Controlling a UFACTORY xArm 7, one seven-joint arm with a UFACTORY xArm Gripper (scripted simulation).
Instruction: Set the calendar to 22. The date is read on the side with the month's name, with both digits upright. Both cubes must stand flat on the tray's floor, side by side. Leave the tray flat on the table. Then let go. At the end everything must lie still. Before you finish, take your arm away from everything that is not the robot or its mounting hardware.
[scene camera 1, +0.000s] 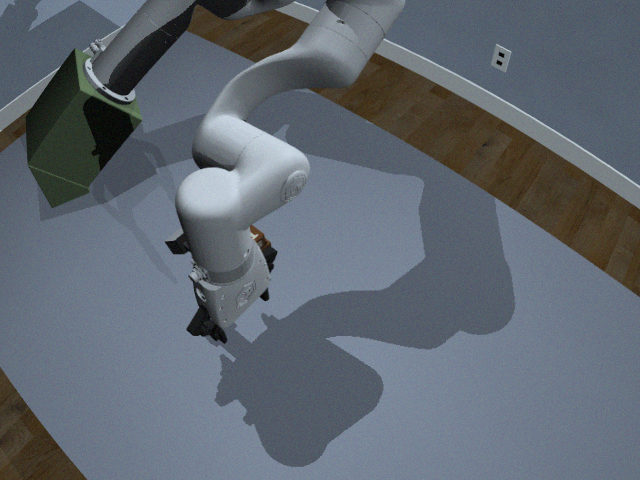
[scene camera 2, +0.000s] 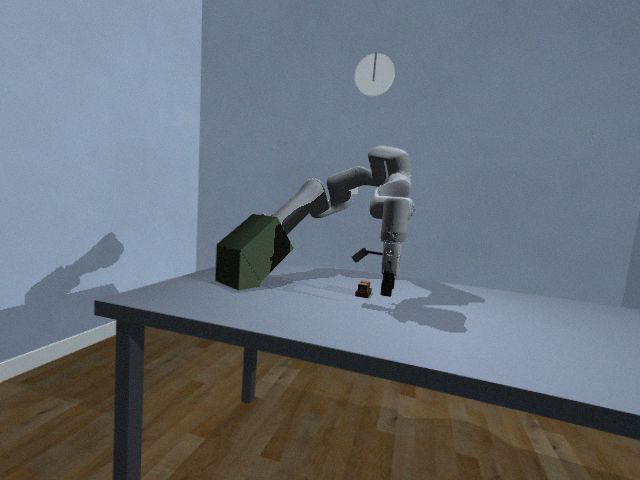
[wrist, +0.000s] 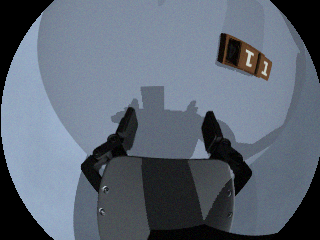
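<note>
Scene camera 1 gives me a sight of my gripper (scene camera 1: 239, 315). I can see the gripper (scene camera 2: 387, 292) from scene camera 2 as well, and the wrist view shows me the same gripper (wrist: 170, 117). In that wrist view there is a brown cube (wrist: 241, 55) too.
</note>
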